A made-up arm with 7 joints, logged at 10 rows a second.
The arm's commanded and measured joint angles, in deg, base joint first. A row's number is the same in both.
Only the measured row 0 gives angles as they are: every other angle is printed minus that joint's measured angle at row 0.
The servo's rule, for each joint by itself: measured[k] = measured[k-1] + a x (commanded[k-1-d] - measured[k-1]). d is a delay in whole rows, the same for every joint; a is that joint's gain. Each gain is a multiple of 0.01, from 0.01 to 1. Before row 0 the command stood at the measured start. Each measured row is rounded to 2 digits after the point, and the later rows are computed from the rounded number. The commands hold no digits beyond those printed.
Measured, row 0: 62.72, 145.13, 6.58, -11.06, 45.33, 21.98, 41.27
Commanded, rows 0 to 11: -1.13, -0.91, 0.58, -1.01, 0.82, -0.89, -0.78; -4.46, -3.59, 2.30, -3.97, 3.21, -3.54, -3.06; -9.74, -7.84, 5.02, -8.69, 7.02, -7.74, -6.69; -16.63, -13.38, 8.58, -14.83, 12.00, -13.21, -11.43; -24.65, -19.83, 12.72, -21.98, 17.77, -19.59, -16.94; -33.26, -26.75, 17.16, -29.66, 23.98, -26.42, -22.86; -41.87, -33.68, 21.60, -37.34, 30.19, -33.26, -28.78; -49.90, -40.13, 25.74, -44.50, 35.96, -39.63, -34.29; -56.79, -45.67, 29.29, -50.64, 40.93, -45.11, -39.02; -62.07, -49.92, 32.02, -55.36, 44.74, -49.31, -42.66; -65.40, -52.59, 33.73, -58.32, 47.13, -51.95, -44.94; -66.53, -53.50, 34.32, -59.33, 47.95, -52.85, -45.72
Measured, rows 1 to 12: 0.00, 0.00, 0.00, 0.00, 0.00, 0.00, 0.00; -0.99, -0.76, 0.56, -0.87, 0.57, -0.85, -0.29; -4.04, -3.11, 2.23, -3.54, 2.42, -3.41, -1.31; -9.06, -7.04, 4.91, -7.97, 5.64, -7.52, -3.30; -15.72, -12.30, 8.43, -13.87, 10.09, -12.93, -6.31; -23.58, -18.55, 12.55, -20.84, 15.47, -19.26, -10.24; -32.10, -25.36, 16.98, -28.43, 21.43, -26.06, -14.91; -40.70, -32.27, 21.42, -36.09, 27.56, -32.90, -20.04; -48.80, -38.79, 25.57, -43.32, 33.44, -39.29, -25.31; -55.83, -44.50, 29.14, -49.62, 38.68, -44.82, -30.38; -61.32, -49.00, 31.90, -54.56, 42.92, -49.09, -34.92; -64.91, -51.98, 33.66, -57.79, 45.87, -51.81, -38.63
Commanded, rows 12 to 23: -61.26, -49.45, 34.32, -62.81, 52.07, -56.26, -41.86; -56.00, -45.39, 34.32, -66.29, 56.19, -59.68, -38.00; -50.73, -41.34, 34.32, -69.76, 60.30, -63.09, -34.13; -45.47, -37.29, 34.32, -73.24, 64.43, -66.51, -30.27; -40.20, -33.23, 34.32, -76.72, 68.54, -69.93, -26.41; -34.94, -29.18, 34.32, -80.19, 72.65, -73.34, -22.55; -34.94, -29.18, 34.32, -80.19, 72.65, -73.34, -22.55; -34.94, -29.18, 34.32, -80.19, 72.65, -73.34, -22.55; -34.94, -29.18, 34.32, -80.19, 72.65, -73.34, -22.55; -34.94, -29.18, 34.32, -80.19, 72.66, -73.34, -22.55; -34.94, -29.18, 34.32, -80.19, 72.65, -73.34, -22.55; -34.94, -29.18, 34.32, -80.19, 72.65, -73.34, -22.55
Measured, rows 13 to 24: -66.34, -53.24, 34.29, -59.11, 47.33, -52.80, -41.25; -61.87, -50.09, 34.32, -62.29, 50.65, -56.09, -41.48; -56.70, -46.19, 34.32, -65.73, 54.53, -59.50, -40.19; -51.45, -42.16, 34.32, -69.20, 58.57, -62.91, -37.95; -46.19, -38.12, 34.32, -72.67, 62.67, -66.33, -35.11; -40.92, -34.06, 34.32, -76.15, 66.78, -69.75, -31.89; -35.66, -30.01, 34.32, -79.62, 70.89, -73.16, -28.43; -35.03, -29.32, 34.32, -80.11, 72.12, -73.33, -26.25; -34.95, -29.20, 34.32, -80.18, 72.49, -73.34, -24.88; -34.94, -29.18, 34.32, -80.19, 72.60, -73.34, -24.02; -34.94, -29.18, 34.32, -80.19, 72.64, -73.34, -23.48; -34.94, -29.18, 34.32, -80.19, 72.65, -73.34, -23.14
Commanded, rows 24 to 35: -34.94, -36.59, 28.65, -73.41, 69.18, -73.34, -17.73; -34.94, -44.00, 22.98, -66.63, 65.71, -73.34, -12.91; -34.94, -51.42, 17.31, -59.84, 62.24, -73.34, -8.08; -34.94, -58.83, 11.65, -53.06, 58.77, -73.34, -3.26; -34.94, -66.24, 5.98, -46.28, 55.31, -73.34, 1.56; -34.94, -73.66, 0.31, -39.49, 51.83, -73.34, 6.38; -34.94, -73.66, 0.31, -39.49, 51.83, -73.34, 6.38; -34.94, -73.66, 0.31, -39.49, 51.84, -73.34, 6.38; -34.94, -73.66, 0.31, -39.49, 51.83, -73.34, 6.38; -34.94, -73.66, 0.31, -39.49, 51.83, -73.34, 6.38; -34.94, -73.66, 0.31, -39.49, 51.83, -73.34, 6.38; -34.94, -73.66, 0.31, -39.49, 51.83, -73.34, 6.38
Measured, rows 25 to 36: -34.94, -29.18, 34.32, -80.19, 72.65, -73.34, -22.92; -34.94, -35.33, 28.88, -74.36, 70.22, -73.34, -21.00; -34.94, -42.53, 23.22, -67.71, 67.06, -73.34, -18.01; -34.94, -49.91, 17.55, -60.94, 63.69, -73.34, -14.34; -34.94, -57.31, 11.89, -54.16, 60.25, -73.34, -10.24; -34.94, -64.72, 6.22, -47.38, 56.79, -73.34, -5.87; -34.94, -72.14, 0.55, -40.59, 53.32, -73.34, -1.34; -34.94, -73.40, 0.32, -39.64, 52.28, -73.34, 1.52; -34.94, -73.62, 0.31, -39.51, 51.97, -73.34, 3.32; -34.94, -73.65, 0.31, -39.49, 51.87, -73.34, 4.45; -34.94, -73.66, 0.31, -39.49, 51.84, -73.34, 5.16; -34.94, -73.66, 0.31, -39.49, 51.83, -73.34, 5.61
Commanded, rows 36 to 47: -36.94, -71.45, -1.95, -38.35, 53.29, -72.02, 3.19; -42.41, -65.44, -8.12, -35.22, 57.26, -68.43, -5.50; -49.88, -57.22, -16.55, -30.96, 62.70, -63.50, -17.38; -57.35, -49.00, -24.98, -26.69, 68.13, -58.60, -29.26; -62.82, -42.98, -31.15, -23.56, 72.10, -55.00, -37.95; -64.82, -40.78, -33.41, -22.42, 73.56, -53.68, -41.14; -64.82, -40.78, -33.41, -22.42, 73.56, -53.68, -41.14; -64.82, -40.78, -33.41, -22.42, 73.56, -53.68, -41.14; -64.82, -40.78, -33.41, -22.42, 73.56, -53.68, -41.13; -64.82, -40.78, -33.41, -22.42, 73.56, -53.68, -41.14; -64.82, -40.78, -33.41, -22.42, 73.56, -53.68, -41.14; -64.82, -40.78, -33.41, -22.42, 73.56, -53.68, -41.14
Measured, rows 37 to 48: -34.94, -73.66, 0.31, -39.49, 51.83, -73.34, 5.89; -36.70, -71.83, -1.86, -38.51, 52.85, -72.09, 4.89; -41.72, -66.53, -7.87, -35.68, 55.94, -68.61, 1.05; -48.90, -58.80, -16.20, -31.62, 60.67, -63.76, -5.77; -56.34, -50.67, -24.63, -27.38, 65.89, -58.86, -14.46; -62.04, -44.29, -30.89, -24.09, 70.24, -55.19, -23.15; -64.49, -41.38, -33.31, -22.65, 72.56, -53.76, -29.81; -64.78, -40.88, -33.41, -22.45, 73.26, -53.68, -34.00; -64.82, -40.80, -33.41, -22.42, 73.47, -53.68, -36.64; -64.82, -40.78, -33.41, -22.42, 73.53, -53.68, -38.30; -64.82, -40.78, -33.41, -22.42, 73.55, -53.68, -39.35; -64.82, -40.78, -33.41, -22.42, 73.56, -53.68, -40.01
